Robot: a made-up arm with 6 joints.
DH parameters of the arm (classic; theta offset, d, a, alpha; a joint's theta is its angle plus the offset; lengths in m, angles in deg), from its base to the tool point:
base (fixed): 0 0 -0.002 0
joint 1: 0 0.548 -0.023 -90
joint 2: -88.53 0 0.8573 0
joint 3: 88.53 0.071 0.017 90
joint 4: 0 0.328 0.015 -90
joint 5: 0 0.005 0.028 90
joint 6: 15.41 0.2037 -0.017 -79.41
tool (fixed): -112.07 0.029 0 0
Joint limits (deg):
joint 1: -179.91..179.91
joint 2: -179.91..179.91
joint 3: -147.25..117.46
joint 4: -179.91..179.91
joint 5: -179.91..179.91
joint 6: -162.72..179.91
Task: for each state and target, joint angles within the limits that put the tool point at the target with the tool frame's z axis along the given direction. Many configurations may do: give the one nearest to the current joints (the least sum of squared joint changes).
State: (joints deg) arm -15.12 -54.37 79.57 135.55 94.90 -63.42
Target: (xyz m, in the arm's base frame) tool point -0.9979 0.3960 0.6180 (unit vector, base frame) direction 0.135 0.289 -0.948
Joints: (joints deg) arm -6.13 -104.79 83.44 104.35 79.70 -95.67
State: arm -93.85 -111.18 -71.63 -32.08 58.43 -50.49
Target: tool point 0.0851 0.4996 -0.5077 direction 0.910 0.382 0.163
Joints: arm -81.37 -139.88 -86.44 13.97 73.26 -36.57
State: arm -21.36 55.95 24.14 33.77 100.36 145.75
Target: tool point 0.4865 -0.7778 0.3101 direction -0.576 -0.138 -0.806
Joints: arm -67.28 84.16 40.55 30.50 108.46 136.51
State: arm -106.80 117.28 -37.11 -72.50 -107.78 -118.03
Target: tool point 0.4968 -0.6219 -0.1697 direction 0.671 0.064 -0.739
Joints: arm -67.07 132.16 -26.51 -99.05 -139.20 -71.56
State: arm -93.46 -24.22 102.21 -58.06 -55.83 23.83
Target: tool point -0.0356 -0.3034 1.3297 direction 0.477 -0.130 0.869
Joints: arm -113.65 -15.02 117.46 -18.70 -26.04 63.07
